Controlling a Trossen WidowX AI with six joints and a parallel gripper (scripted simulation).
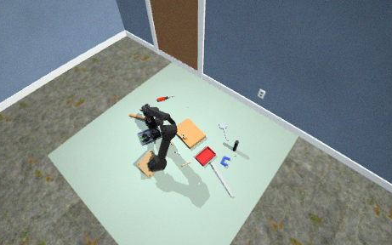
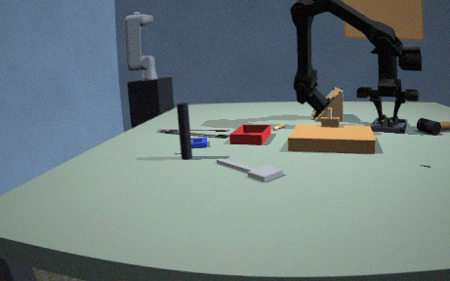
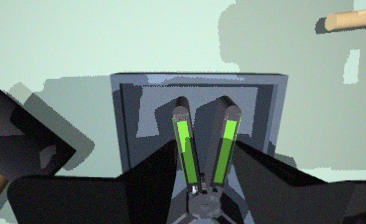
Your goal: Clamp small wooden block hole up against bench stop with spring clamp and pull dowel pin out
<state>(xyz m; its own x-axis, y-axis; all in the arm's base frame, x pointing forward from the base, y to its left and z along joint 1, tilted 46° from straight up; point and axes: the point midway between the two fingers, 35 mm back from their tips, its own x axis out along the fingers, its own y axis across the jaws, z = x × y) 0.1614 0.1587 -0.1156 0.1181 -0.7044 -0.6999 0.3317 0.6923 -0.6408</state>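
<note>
Right now my hand is 5 cm above the blue-grey tray, 3 cm past it and 2 cm to the right of it. From my hand the other things lie so: screw 22 cm to the right, 5 cm below, 1 cm ahead; small wooden block 19 cm to the right, 12 cm ahead, 1 cm below; dowel pin 19 cm to the right, 12 cm ahead.
</note>
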